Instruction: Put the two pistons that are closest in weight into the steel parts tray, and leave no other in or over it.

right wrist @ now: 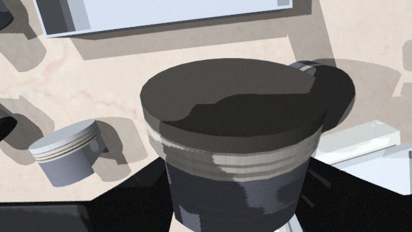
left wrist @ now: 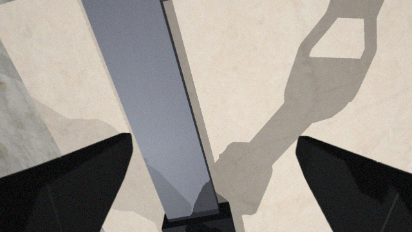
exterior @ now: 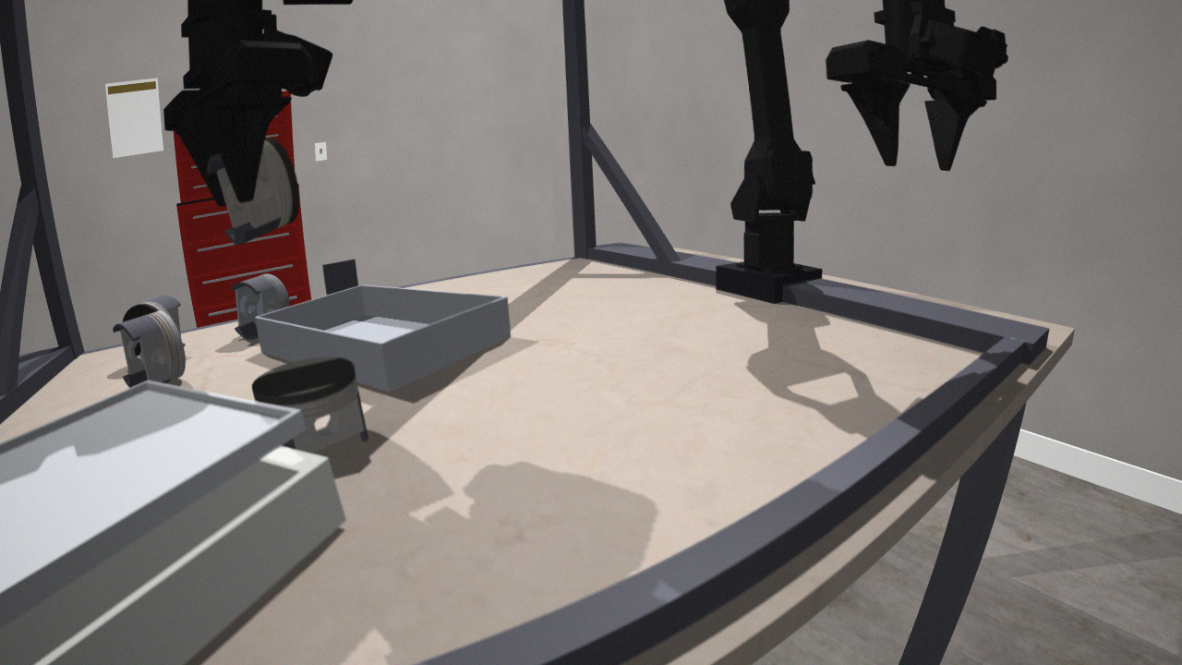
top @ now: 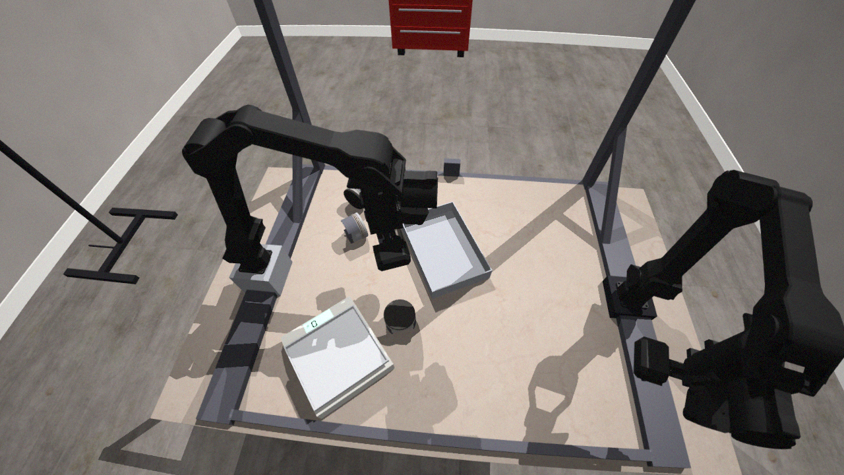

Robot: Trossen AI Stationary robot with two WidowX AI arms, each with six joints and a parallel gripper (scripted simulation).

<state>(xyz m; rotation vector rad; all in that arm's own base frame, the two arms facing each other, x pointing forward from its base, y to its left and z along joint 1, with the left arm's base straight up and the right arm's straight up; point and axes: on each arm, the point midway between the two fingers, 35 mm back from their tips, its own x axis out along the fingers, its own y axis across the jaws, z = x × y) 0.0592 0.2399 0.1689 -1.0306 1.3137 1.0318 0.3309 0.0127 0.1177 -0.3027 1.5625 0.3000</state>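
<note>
My right gripper is now 110 mm past the steel parts tray, 120 mm to the right of it and 190 mm above it. Round my right hand: scale pan 200 mm ahead, 90 mm to the right, 150 mm below; then scale 200 mm ahead, 100 mm to the right, 160 mm below.
</note>
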